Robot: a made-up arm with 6 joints.
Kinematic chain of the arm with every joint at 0, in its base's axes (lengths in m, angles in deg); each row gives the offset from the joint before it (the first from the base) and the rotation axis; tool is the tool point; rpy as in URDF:
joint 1: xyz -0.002 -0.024 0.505 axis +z
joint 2: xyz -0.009 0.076 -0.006 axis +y
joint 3: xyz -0.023 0 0.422 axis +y
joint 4: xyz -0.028 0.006 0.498 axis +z
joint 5: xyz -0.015 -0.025 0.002 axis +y
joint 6: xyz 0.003 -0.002 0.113 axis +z
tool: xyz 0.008 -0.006 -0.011 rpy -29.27 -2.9 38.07
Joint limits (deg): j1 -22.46..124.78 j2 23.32..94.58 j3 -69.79..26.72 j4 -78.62..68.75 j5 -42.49..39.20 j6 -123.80..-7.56
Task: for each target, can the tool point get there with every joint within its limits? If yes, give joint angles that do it. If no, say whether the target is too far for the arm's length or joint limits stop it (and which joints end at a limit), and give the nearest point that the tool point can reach.
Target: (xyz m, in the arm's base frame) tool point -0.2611 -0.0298 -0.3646
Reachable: no: joint limits stop it (at a limit: joint 1, joint 2, joint 3, joint 5, joint 6) | nearest point -0.5812 0.6489 0.1583 | short by 0.915 m
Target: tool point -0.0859 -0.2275 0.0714
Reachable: no: joint limits stop it (at a limit: joint 1, joint 2, joint 3, joint 5, joint 6) | nearest point 0.8370 -0.3146 0.1638 | short by 0.932 m
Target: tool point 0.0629 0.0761 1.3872
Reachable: yes | joints 36.49 46.07 -60.23 39.61 -7.20 -22.96
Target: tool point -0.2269 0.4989 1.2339
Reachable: yes | joints 109.46 70.57 -48.50 21.39 -7.20 -80.77
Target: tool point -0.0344 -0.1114 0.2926
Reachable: no: joint limits stop it (at a limit: joint 1, joint 2, joint 3, joint 5, joint 6) | nearest point 0.8376 -0.3108 0.1623 | short by 0.904 m
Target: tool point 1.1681 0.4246 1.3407
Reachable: no: too far | nearest point 0.7922 0.2805 1.0722 | short by 0.484 m
